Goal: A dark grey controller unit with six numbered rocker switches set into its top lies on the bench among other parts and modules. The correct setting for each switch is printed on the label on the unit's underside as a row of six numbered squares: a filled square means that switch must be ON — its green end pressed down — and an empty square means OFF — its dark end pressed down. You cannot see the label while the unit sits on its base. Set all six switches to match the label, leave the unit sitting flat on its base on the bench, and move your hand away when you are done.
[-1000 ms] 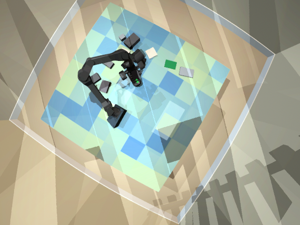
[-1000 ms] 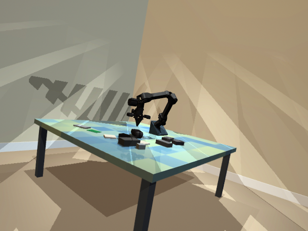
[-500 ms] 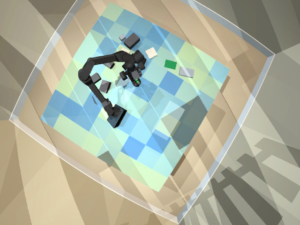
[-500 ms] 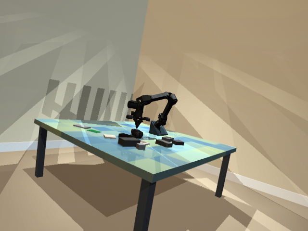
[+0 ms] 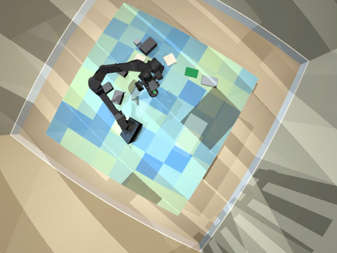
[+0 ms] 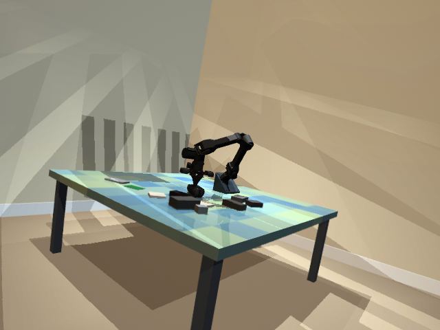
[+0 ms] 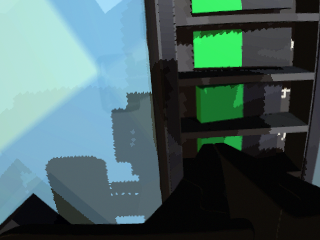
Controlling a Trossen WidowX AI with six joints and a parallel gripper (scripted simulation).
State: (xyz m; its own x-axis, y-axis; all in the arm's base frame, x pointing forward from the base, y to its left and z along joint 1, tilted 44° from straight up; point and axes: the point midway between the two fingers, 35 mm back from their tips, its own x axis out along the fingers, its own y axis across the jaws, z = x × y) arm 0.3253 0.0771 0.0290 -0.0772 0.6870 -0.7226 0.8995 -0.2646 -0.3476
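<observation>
The black block lies 14 cm ahead of my gripper tip, 6 cm to the left of it and 3 cm below it. The rest, counted from my gripper tip: green tile 27 cm ahead, 19 cm to the right, 4 cm below; dark grey block 24 cm ahead, 20 cm to the left, 2 cm below; small grey cube 30 cm to the left, 23 cm ahead, 3 cm below.
</observation>
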